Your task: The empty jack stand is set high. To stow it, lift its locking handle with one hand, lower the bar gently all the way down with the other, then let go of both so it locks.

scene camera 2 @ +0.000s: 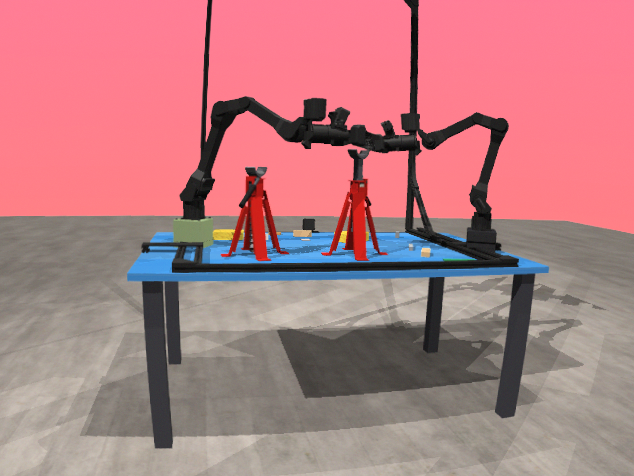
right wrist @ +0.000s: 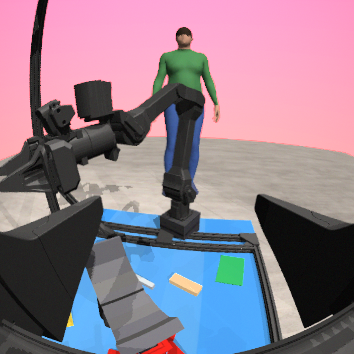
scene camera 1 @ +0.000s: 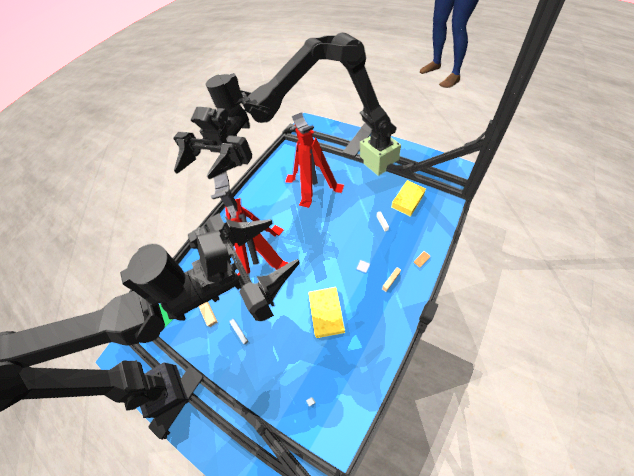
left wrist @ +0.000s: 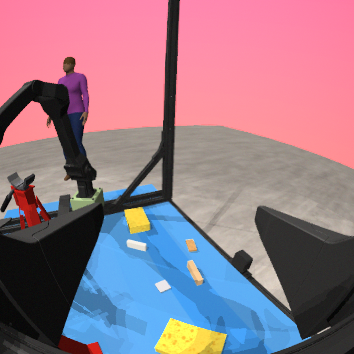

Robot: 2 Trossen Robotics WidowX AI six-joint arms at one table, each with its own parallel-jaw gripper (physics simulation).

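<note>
The high-set jack stand [scene camera 1: 268, 249] [scene camera 2: 359, 220] is red, with its grey bar [scene camera 2: 357, 169] raised and the forked saddle [scene camera 1: 221, 185] [scene camera 2: 357, 154] [right wrist: 125, 295] empty. Its dark locking handle [scene camera 2: 368, 201] shows small in scene camera 2 and is mostly hidden elsewhere. My right gripper [scene camera 1: 193, 174] is open and empty, above the saddle; in the right wrist view the saddle lies low, toward the left finger. My left gripper [scene camera 1: 284, 241] [left wrist: 181, 213] is open and empty, high beside the stand's top. The grippers overlap in scene camera 2.
A second red jack stand [scene camera 1: 305, 163] [scene camera 2: 258, 220] [left wrist: 25, 200] stands nearby, its saddle low. Yellow sponges [scene camera 1: 326, 312] [scene camera 1: 408, 198], several small blocks and a green patch [right wrist: 230, 270] lie on the blue table [scene camera 1: 286, 368]. A black frame [scene camera 1: 389, 389] borders it.
</note>
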